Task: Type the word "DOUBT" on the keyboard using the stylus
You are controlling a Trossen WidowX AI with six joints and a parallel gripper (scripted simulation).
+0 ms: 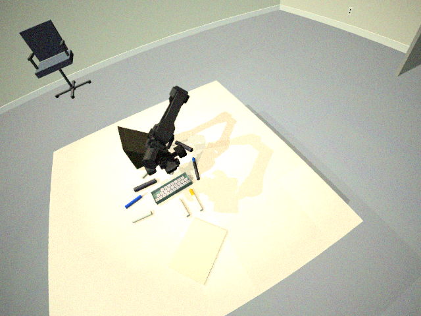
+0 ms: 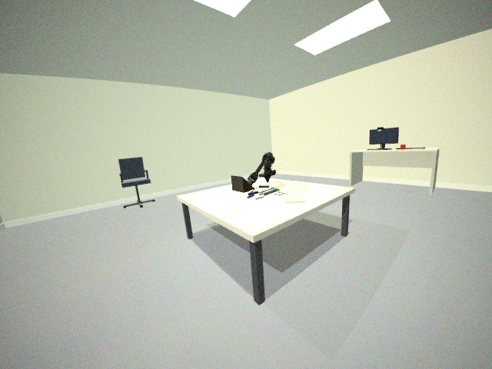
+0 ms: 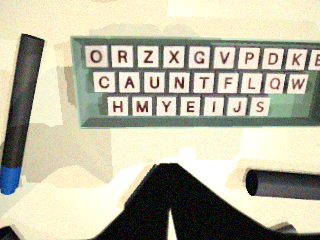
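The blue stylus is 20 cm to the right of my gripper tip, 9 cm below it and 3 cm behind it. From my gripper tip the other things lie so: cream pad: 34 cm ahead, 9 cm below, 7 cm to the right; yellow-capped marker: 14 cm ahead, 9 cm below, 3 cm to the left; grey stylus tip: 16 cm to the right, 9 cm below, 3 cm behind.
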